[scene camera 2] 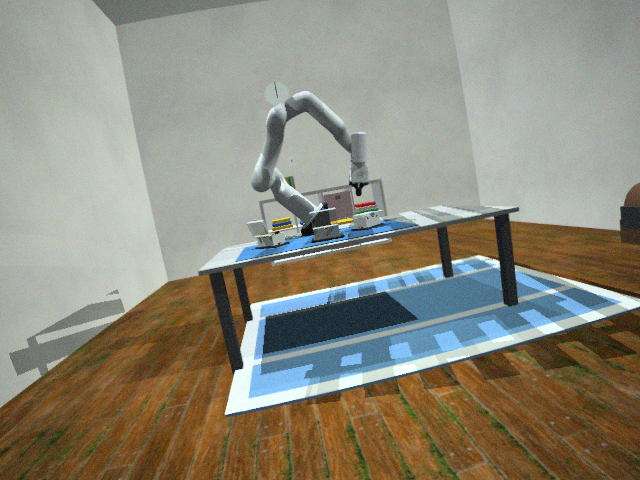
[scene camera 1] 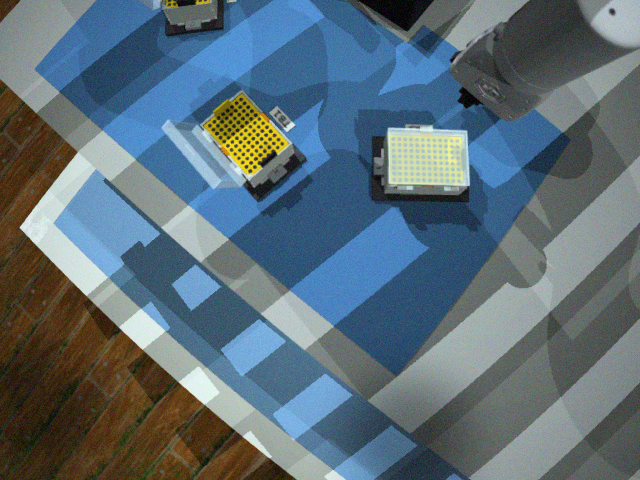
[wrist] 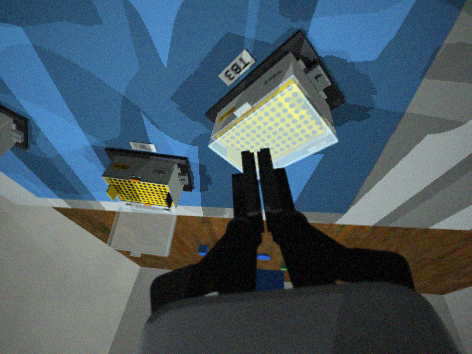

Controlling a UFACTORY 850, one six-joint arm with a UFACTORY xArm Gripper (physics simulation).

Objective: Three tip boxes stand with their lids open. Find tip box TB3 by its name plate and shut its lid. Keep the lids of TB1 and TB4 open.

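Tip box TB3 [scene camera 1: 383, 192] [scene camera 2: 367, 221] [wrist: 270, 82] stands at the right of the blue mat, its name plate [wrist: 237, 67] readable in the wrist view. Its clear lid [scene camera 1: 428, 157] [wrist: 275, 125] lies down flat over the yellow rack. Tip box TB1 [scene camera 1: 248, 134] [scene camera 2: 327, 233] [wrist: 142, 172] has its clear lid [scene camera 1: 201, 155] [wrist: 142, 232] swung open. A third tip box [scene camera 1: 192, 14] [scene camera 2: 270, 239] [wrist: 6, 132] is partly cut off in two views; its plate is unreadable. Its lid [scene camera 2: 255, 227] stands open. My gripper [scene camera 1: 468, 98] [scene camera 2: 358, 192] [wrist: 256, 164] is shut and empty, raised above TB3's level, apart from the lid.
The boxes stand on a blue mat [scene camera 1: 361, 268] on the table [scene camera 2: 465, 212]. Stacked coloured racks [scene camera 2: 282, 223] [scene camera 2: 365, 207] stand behind the boxes. A dark object [scene camera 1: 398, 10] is at the top edge of the first scene view, near the arm.
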